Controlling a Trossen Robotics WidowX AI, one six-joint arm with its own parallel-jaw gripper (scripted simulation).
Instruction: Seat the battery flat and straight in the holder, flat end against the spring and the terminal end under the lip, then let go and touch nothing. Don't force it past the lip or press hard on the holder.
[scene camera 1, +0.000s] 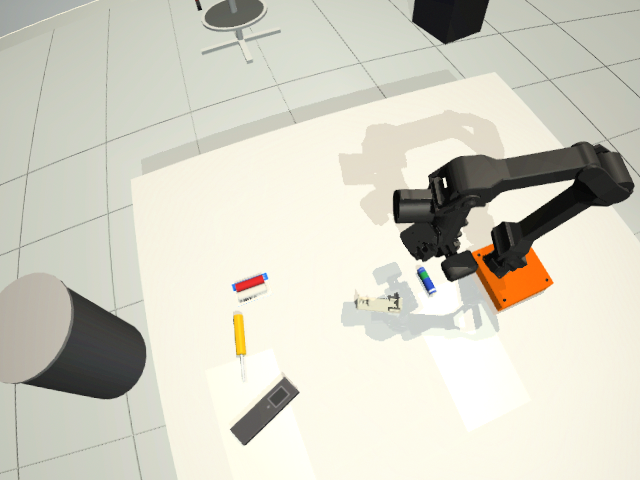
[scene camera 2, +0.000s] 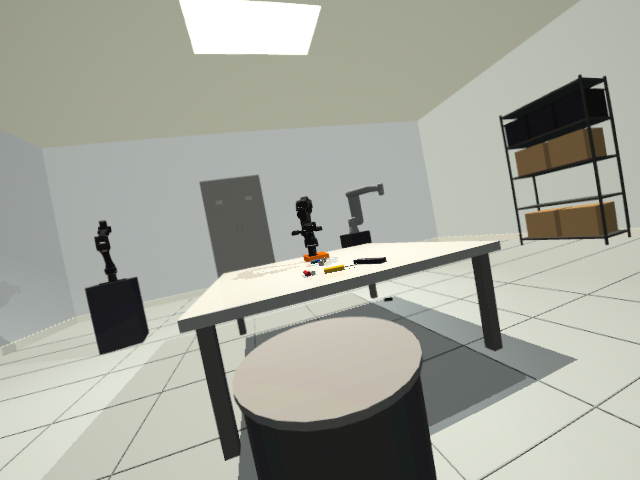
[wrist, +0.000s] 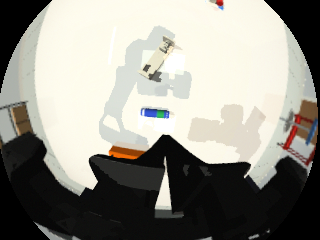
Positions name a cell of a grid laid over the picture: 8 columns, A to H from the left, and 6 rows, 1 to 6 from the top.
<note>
The gripper (scene camera 1: F4) is shut, with nothing in its grasp. Further things: a dark flat device (scene camera 1: D5).
The gripper is seen too in the wrist view (wrist: E4).
</note>
